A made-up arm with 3 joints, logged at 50 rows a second.
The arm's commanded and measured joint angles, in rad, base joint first. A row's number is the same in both.
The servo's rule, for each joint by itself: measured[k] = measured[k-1] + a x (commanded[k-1-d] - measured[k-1]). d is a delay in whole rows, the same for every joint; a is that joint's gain. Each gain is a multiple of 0.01, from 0.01 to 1. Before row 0 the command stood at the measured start. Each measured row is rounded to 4 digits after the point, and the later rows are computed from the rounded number. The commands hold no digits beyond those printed.
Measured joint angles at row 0: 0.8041, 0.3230, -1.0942
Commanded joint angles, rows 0 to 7: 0.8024, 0.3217, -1.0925; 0.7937, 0.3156, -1.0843; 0.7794, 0.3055, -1.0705; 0.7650, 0.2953, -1.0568; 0.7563, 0.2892, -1.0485; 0.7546, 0.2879, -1.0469; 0.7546, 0.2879, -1.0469; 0.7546, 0.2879, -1.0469
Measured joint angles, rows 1 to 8: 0.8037, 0.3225, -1.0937; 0.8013, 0.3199, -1.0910; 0.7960, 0.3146, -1.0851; 0.7886, 0.3075, -1.0769; 0.7808, 0.3007, -1.0687; 0.7745, 0.2960, -1.0624; 0.7697, 0.2930, -1.0579; 0.7661, 0.2911, -1.0547
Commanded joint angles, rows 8 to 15: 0.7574, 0.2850, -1.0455; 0.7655, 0.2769, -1.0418; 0.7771, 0.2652, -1.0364; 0.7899, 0.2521, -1.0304; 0.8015, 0.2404, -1.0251; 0.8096, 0.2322, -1.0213; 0.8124, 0.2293, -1.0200; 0.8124, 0.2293, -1.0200
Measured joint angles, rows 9 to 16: 0.7640, 0.2888, -1.0520; 0.7644, 0.2844, -1.0490; 0.7674, 0.2773, -1.0453; 0.7728, 0.2680, -1.0410; 0.7797, 0.2578, -1.0364; 0.7869, 0.2483, -1.0320; 0.7930, 0.2413, -1.0285; 0.7977, 0.2369, -1.0260
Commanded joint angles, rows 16 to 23: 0.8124, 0.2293, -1.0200; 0.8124, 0.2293, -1.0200; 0.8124, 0.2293, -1.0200; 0.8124, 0.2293, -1.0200; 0.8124, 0.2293, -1.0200; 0.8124, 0.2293, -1.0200; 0.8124, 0.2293, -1.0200; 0.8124, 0.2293, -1.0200
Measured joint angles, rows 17 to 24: 0.8012, 0.2341, -1.0243; 0.8039, 0.2323, -1.0231; 0.8059, 0.2312, -1.0222; 0.8075, 0.2305, -1.0216; 0.8087, 0.2301, -1.0211; 0.8096, 0.2298, -1.0208; 0.8103, 0.2296, -1.0206; 0.8108, 0.2295, -1.0204
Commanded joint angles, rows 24 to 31: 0.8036, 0.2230, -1.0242; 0.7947, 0.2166, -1.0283; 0.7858, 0.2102, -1.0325; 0.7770, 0.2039, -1.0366; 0.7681, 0.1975, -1.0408; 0.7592, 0.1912, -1.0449; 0.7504, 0.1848, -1.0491; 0.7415, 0.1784, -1.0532
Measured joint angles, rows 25 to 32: 0.8091, 0.2271, -1.0215; 0.8056, 0.2232, -1.0235; 0.8008, 0.2184, -1.0261; 0.7951, 0.2130, -1.0291; 0.7886, 0.2073, -1.0325; 0.7815, 0.2013, -1.0361; 0.7740, 0.1952, -1.0399; 0.7662, 0.1890, -1.0438
